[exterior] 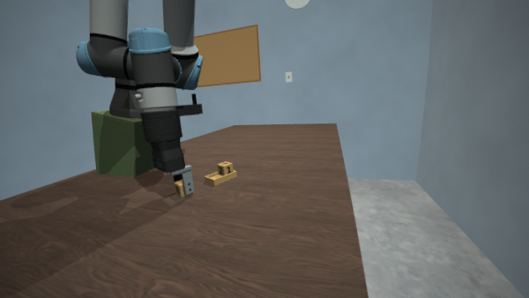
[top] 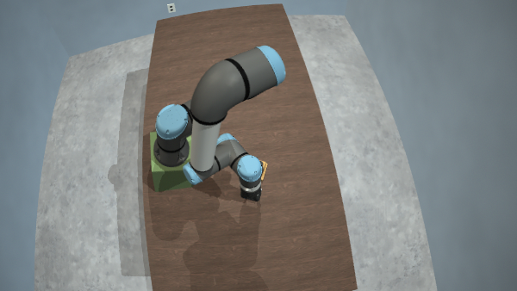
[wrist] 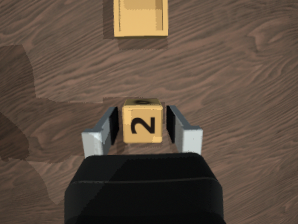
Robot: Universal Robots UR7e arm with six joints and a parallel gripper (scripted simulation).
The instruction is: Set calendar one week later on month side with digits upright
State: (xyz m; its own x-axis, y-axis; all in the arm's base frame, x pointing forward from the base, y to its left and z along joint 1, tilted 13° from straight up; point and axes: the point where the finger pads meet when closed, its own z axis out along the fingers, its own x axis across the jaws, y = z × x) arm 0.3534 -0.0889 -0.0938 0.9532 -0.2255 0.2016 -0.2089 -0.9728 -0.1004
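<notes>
Right now my hand is 120 mm to the right of the wooden cube and 30 mm short of it. From my hand the other things lie so: wooden calendar tray (110 mm to the left, 20 mm below, 20 mm ahead).
</notes>
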